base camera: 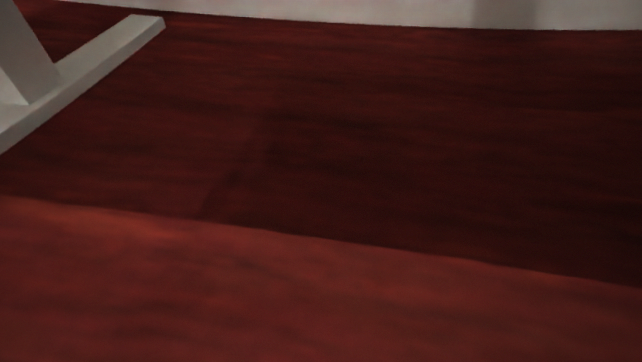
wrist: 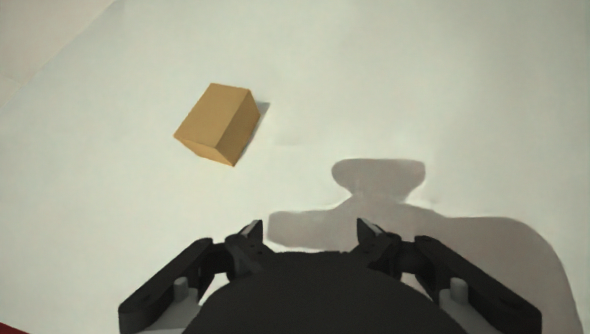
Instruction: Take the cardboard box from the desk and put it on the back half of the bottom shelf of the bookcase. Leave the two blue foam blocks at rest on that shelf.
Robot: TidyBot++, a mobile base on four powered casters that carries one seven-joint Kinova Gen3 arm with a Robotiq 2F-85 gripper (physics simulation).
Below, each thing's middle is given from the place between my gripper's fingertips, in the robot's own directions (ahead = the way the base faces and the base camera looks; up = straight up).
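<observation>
Relative to the tan cardboard box (wrist: 218,127), my hand is 10 mm above, 140 mm short of it and 110 mm to the right of it.
</observation>
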